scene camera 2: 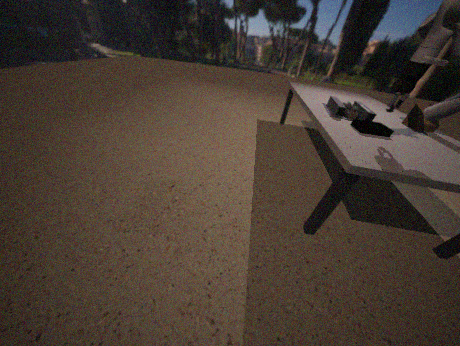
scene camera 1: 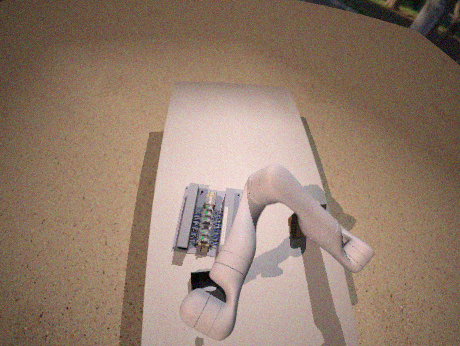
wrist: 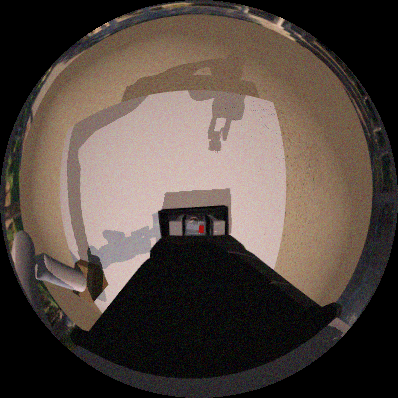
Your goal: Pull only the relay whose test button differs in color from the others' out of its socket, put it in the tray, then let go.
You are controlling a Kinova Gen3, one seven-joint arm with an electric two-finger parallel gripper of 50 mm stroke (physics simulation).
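Places are measured from the arm's base along level axes (x ahead, y left, z up), in metres.
Pixels of known places: gripper, between the fingertips: (scene camera 2: 392, 107) (wrist: 194, 222); arm's base, origin of its link: (scene camera 2: 430, 114) (wrist: 79, 280).
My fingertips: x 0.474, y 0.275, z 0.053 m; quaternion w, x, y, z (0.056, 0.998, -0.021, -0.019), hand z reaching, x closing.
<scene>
For each thing: its top centre in the pictures, then the offset to it from my fingertips. Level surfaces: height alone.
- grey relay, centre of its top: (wrist: 195, 228) 0.001 m ahead, 0.003 m right, 0.020 m up
- black tray, centre of its top: (wrist: 193, 232) (scene camera 1: 212, 285) (scene camera 2: 373, 124) 0.006 m back, 0.054 m right, 0.109 m down
- white table, height of its surface: 0.144 m down
My gripper (wrist: 194, 222) is shut on a grey relay (wrist: 192, 228) with a red test button, seen between the two fingertips in the wrist view. Behind the held relay is the black tray (scene camera 1: 200, 281) (scene camera 2: 372, 129) (wrist: 162, 223), so the relay lines up with the tray's inside; its height above the tray is hard to tell. In scene camera 1 the arm hides the gripper and part of the tray. Relays with green buttons (scene camera 1: 207, 220) stand in the socket row between grey wire ducts.
The grey panel with ducts (scene camera 1: 187, 220) (scene camera 2: 337, 105) stands beyond the tray on the white table (scene camera 1: 225, 125) (scene camera 2: 322, 107). A brown block (scene camera 1: 296, 231) (scene camera 2: 414, 119) (wrist: 94, 281) stands off to the side, close to the arm's lower links (scene camera 1: 320, 225).
</scene>
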